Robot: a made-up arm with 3 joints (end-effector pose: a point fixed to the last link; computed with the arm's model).
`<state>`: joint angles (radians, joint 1 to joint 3).
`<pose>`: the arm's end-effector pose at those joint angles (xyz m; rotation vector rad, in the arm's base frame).
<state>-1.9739 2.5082 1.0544</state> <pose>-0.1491 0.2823 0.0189 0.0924 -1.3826 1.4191</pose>
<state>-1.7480 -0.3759 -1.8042</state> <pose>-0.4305 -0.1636 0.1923 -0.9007 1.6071 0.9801</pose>
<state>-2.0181 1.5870 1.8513</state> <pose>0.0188 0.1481 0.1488 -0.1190 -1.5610 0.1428</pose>
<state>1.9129 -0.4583 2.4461</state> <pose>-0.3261 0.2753 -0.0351 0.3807 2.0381 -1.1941</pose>
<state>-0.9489 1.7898 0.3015</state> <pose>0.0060 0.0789 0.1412 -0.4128 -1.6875 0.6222</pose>
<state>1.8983 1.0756 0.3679</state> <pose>0.0083 0.0713 0.0597 1.8610 -0.4159 -1.2580</pose>
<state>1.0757 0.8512 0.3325</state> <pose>-0.0192 0.0977 -0.0171 1.1397 -0.5985 -0.7425</pose>
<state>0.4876 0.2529 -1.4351</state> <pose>-0.2683 0.0598 -0.1979 0.2188 -0.5466 1.3356</pose>
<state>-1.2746 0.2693 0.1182</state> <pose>-0.1511 -0.2192 0.0067 -1.2490 -0.3058 0.0702</pose>
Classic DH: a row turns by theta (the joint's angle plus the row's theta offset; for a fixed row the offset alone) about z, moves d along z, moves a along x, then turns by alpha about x. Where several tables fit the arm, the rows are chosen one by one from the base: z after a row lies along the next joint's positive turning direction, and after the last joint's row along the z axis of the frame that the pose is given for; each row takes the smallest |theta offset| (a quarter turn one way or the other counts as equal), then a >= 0, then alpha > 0; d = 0 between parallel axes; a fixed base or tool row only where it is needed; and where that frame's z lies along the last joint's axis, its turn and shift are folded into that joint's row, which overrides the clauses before.
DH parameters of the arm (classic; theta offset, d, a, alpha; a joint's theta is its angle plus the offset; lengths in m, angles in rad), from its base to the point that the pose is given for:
base (fixed): 1.5708 0.06 0 1.5708
joint 1: 1.5708 -0.24 0.02 -1.5708
joint 2: 1.5708 0.1 0.01 -1.5708
joint 3: -1.3521 0 -0.0922 3.1416
tool (fixed): 1.7895 -0.26 0 0

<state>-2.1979 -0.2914 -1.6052</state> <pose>-0.4111 -0.1133 0.2447 -1.4254 1.7150 0.5894</pose>
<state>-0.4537 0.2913 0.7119</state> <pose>-0.1041 -0.1327 -0.1097 -0.3279 -0.4325 -0.6286</pose>
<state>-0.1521 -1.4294 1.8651</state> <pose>-0.4875 -0.1566 -0.0033 -1.4085 0.8649 -1.5987</pose>
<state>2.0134 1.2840 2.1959</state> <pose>0.0239 0.0763 -0.0907 -1.6107 -1.2401 1.6607</pose>
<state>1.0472 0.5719 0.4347</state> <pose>-0.0606 0.1370 -0.0501 1.1257 -0.2918 -0.6845</pose>
